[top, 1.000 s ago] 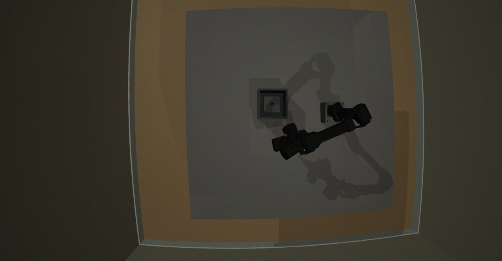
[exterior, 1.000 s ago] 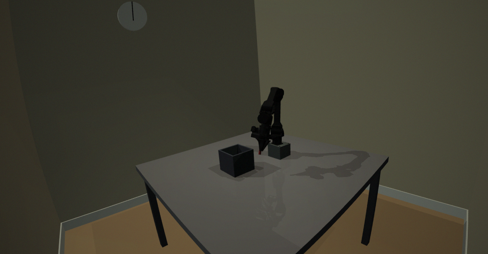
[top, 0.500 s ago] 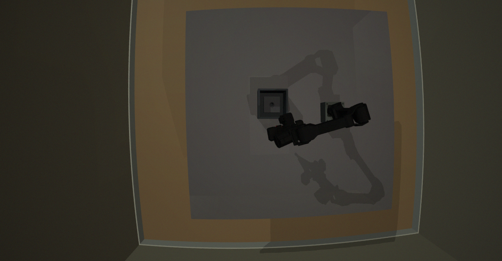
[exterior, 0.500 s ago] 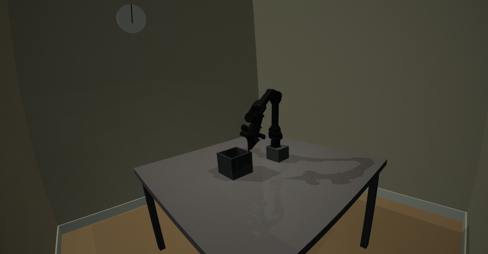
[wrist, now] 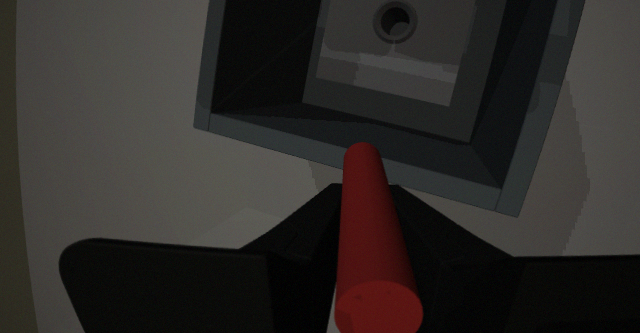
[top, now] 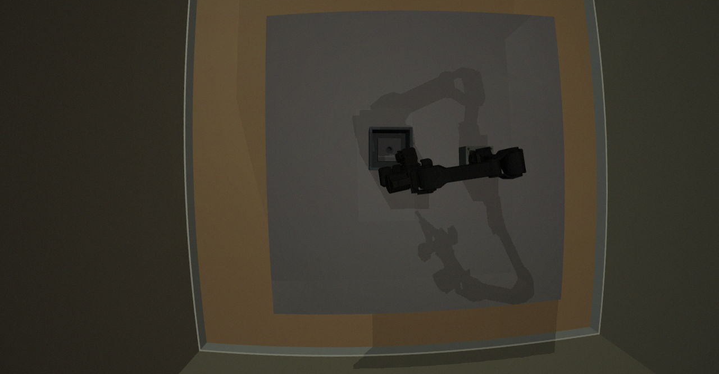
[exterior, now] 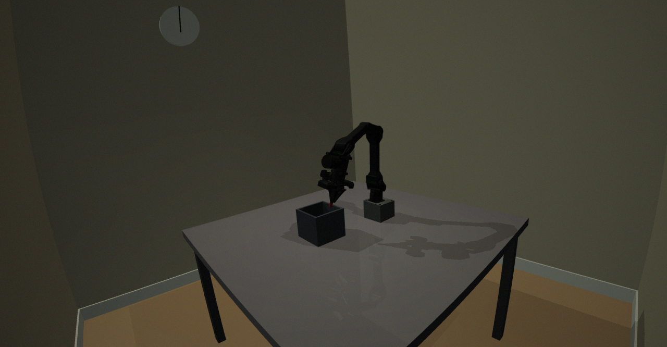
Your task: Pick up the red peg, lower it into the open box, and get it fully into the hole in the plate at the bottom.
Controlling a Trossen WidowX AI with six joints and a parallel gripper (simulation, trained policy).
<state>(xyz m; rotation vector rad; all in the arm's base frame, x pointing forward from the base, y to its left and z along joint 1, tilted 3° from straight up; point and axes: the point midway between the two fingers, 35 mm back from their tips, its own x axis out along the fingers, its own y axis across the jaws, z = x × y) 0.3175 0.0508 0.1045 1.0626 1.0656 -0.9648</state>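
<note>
My gripper tip is 20 mm short of the light plate, 70 mm to the left of it and 130 mm above it. Round my gripper tip: red peg: 20 mm above.
</note>
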